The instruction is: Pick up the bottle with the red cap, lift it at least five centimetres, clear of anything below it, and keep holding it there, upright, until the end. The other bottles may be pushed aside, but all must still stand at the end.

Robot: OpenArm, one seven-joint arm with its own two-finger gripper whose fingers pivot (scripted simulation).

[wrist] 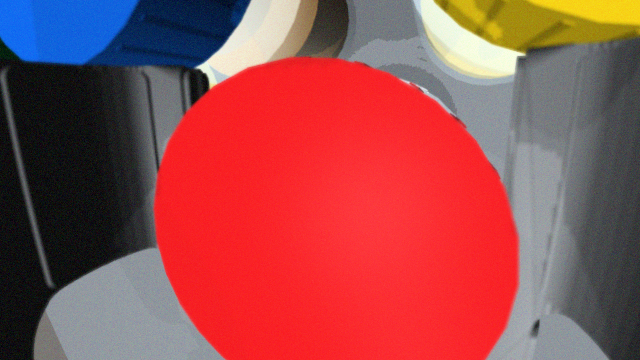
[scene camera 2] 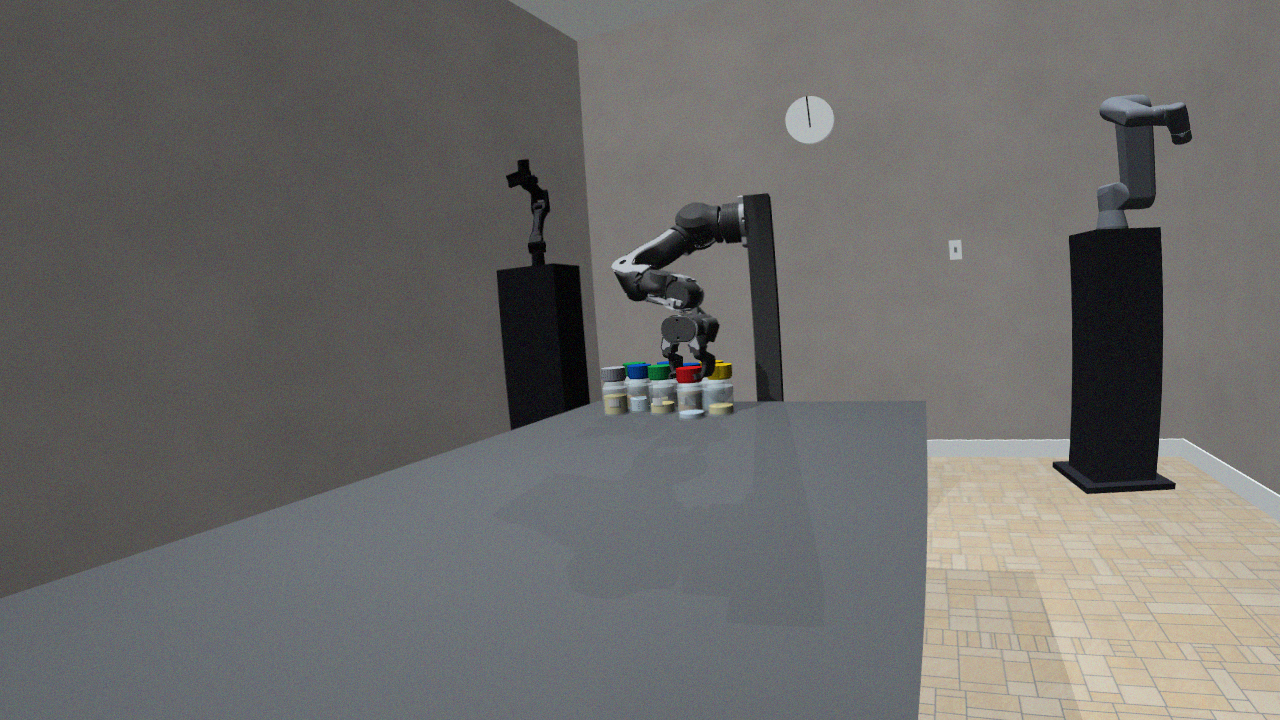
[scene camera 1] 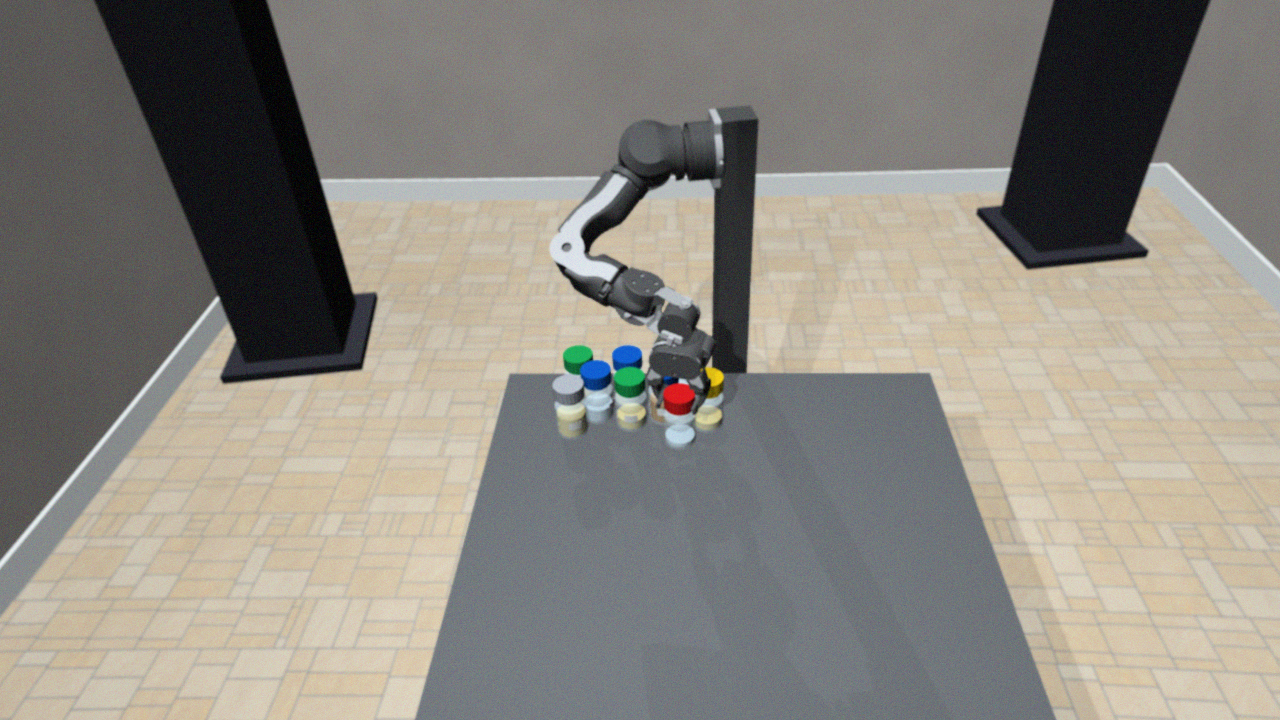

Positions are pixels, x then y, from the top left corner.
Labels:
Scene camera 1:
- my gripper: 679, 402
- yellow-capped bottle: 709, 418
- green-capped bottle: 630, 399

